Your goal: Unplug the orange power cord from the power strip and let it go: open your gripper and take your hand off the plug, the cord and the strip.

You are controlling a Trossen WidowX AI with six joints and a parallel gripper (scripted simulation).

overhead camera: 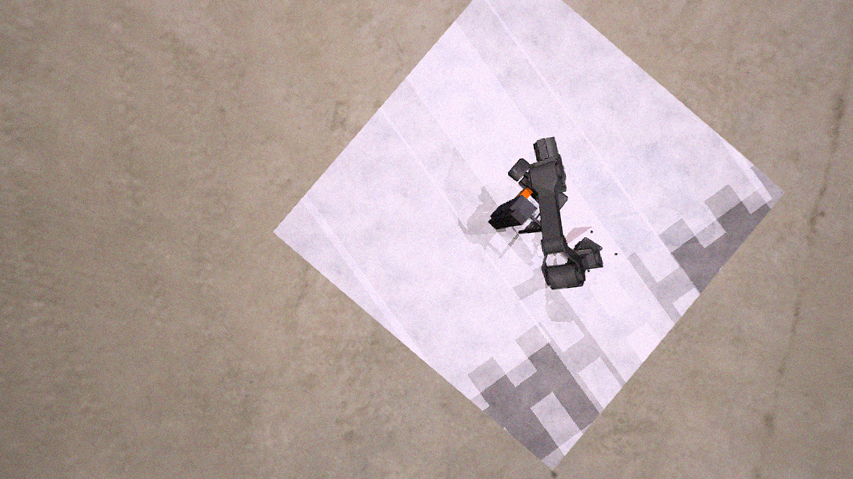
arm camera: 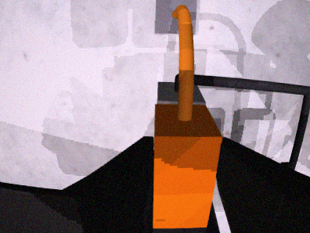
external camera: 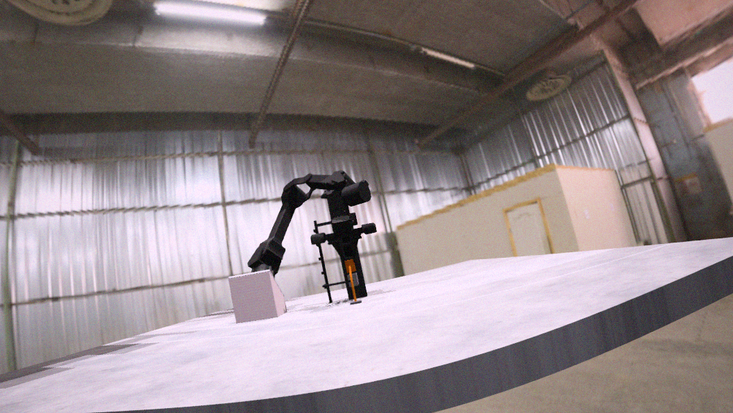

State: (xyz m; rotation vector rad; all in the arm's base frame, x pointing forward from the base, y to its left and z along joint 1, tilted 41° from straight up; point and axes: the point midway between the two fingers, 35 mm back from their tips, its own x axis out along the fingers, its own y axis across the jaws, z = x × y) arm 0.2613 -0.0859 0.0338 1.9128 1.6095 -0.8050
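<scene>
Right now my gripper tip is 30 mm to the right of the plug.
</scene>
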